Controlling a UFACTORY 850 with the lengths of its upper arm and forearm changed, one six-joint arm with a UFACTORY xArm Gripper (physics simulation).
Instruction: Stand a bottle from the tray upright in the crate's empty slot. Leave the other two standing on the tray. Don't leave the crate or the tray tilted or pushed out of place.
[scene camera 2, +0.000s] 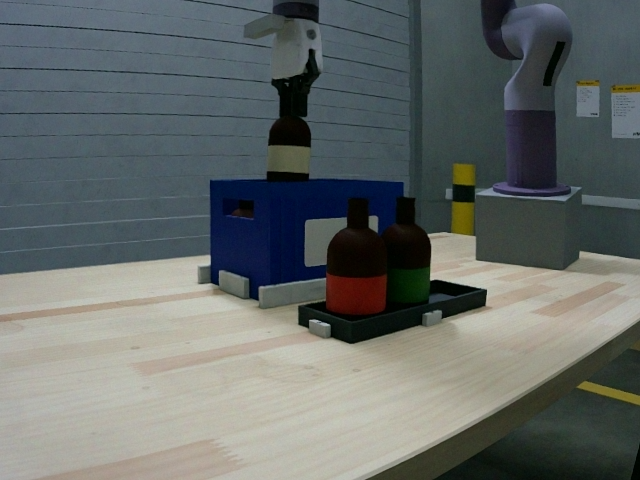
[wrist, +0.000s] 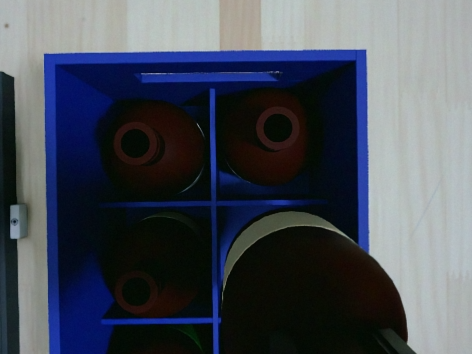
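My gripper (scene camera 2: 293, 111) is shut on the neck of the cream-labelled bottle (scene camera 2: 288, 155) (wrist: 310, 280). The bottle hangs upright, and its lower edge shows just above or behind the rim of the blue crate (scene camera 2: 240, 248) (wrist: 205, 57). In the wrist view it covers a right-hand compartment below the top right one; how far its base reaches down is hidden. The red-labelled bottle (scene camera 2: 356, 294) and the green-labelled bottle (scene camera 2: 408, 284) stand upright on the dark tray (scene camera 2: 387, 326) (wrist: 7, 280). The crate and the tray look level.
In the wrist view, bottles stand in the crate's top left (wrist: 170, 170), top right (wrist: 295, 160) and middle left (wrist: 175, 260) compartments, with part of another below. Grey blocks (scene camera 2: 234, 284) lie along the crate's foot. Small light blocks (scene camera 2: 432, 317) (wrist: 18, 221) touch the tray's sides.
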